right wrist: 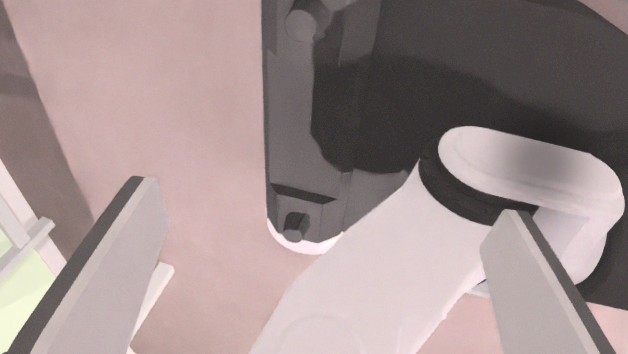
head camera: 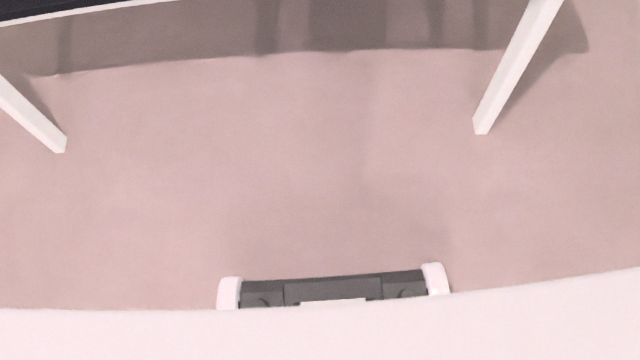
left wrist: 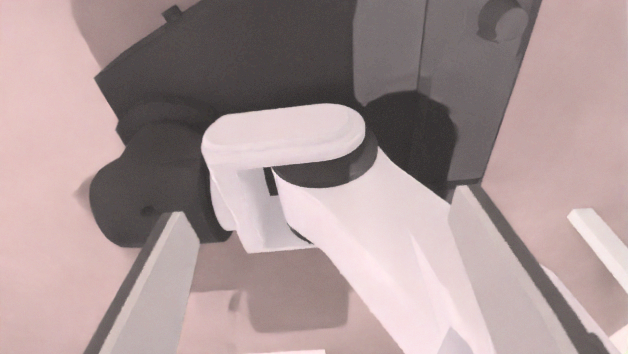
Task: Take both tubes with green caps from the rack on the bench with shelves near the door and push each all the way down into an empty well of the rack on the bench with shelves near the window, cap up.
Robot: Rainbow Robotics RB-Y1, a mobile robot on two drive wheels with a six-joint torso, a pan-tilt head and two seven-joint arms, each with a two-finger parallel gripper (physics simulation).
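Note:
My left gripper is open, its two fingers wide apart with no object between them; my own base and leg show behind them in the left wrist view. My right gripper is also open with no object between its fingers, and my base and leg show beyond them in the right wrist view. Neither gripper shows in the head view. No rack, green-capped tube or other tube shows in the views now. A bench with a dark top and a pale edge shows in part at the head view's top left corner.
Two white bench legs slant down to the pinkish floor ahead of me. The front of my dark base shows at the bottom of the head view. A pale green patch shows at the right wrist view's lower left.

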